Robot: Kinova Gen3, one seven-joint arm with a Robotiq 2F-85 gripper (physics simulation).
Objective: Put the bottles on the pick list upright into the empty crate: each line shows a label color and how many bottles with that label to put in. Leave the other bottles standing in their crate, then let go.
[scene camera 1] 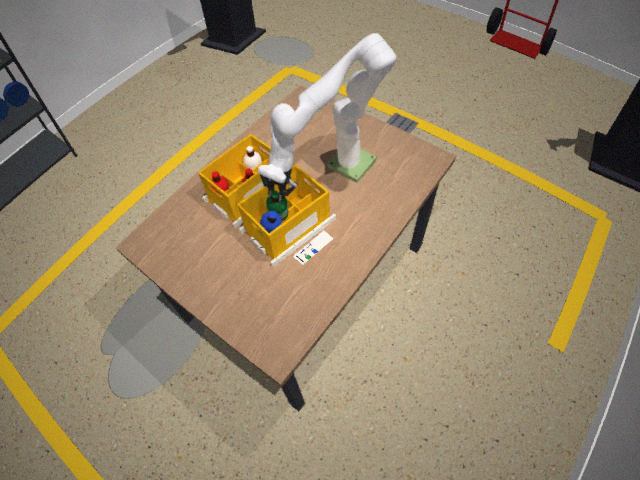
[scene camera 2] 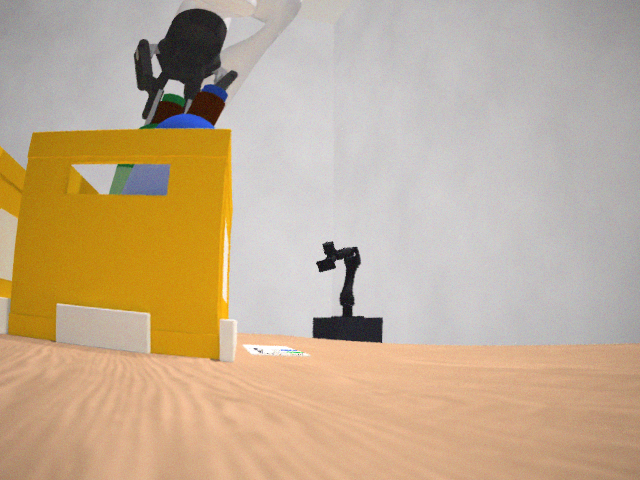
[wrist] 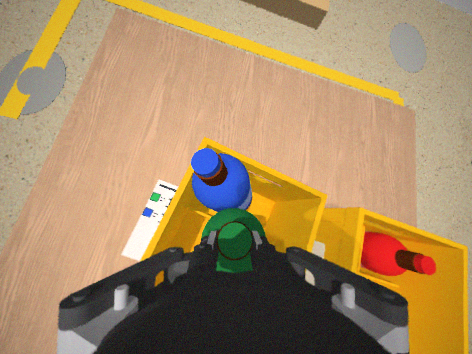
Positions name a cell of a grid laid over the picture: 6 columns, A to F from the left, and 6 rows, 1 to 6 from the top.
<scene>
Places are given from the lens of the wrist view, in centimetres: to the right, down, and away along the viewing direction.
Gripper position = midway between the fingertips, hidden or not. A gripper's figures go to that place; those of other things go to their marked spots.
my gripper (wrist: C5): 0, 6, 16
red bottle (wrist: E5): 25, 13, 30
green bottle (wrist: C4): 0, 4, 13
pick list (wrist: C4): -16, 4, 36
The marked spots on the red bottle and the green bottle are 32 cm apart.
</scene>
